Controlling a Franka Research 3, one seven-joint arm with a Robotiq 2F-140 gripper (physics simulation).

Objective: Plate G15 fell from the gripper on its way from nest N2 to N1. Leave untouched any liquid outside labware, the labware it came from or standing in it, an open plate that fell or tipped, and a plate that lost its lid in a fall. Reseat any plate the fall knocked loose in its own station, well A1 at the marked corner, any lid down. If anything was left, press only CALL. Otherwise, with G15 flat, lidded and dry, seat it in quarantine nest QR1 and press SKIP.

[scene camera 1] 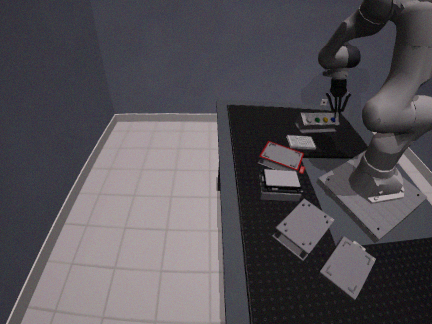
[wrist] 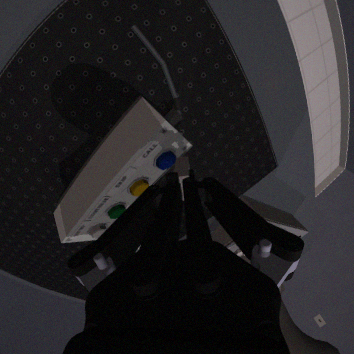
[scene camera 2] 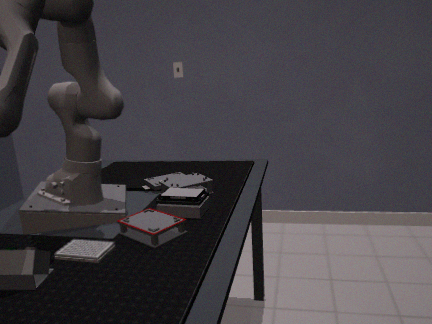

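My gripper (scene camera 1: pixel 337 116) (wrist: pixel 182 165) is shut and empty, pointing down beside the CALL end of the button box (scene camera 1: pixel 305 116) (wrist: pixel 105 162). In the wrist view its fingertips are next to the blue CALL button (wrist: pixel 166 160) (scene camera 1: pixel 333 119); contact cannot be told. The yellow SKIP button (wrist: pixel 139 188) (scene camera 1: pixel 326 120) is beside it. A white well plate (scene camera 1: pixel 301 142) (scene camera 2: pixel 84 249) lies flat on the black mat between the box and the red-rimmed nest (scene camera 1: pixel 282 155) (scene camera 2: pixel 152 220), which holds no plate. Its label and any liquid are too small to tell.
A grey station with a black frame (scene camera 1: pixel 267 188) (scene camera 2: pixel 165 200) carries a white-topped piece (scene camera 1: pixel 282 178) (scene camera 2: pixel 183 192). Two grey nests (scene camera 1: pixel 305 226) (scene camera 1: pixel 348 266) without plates stand nearer scene camera 1. The arm's base plate (scene camera 1: pixel 375 220) (scene camera 2: pixel 75 217) is beside the stations.
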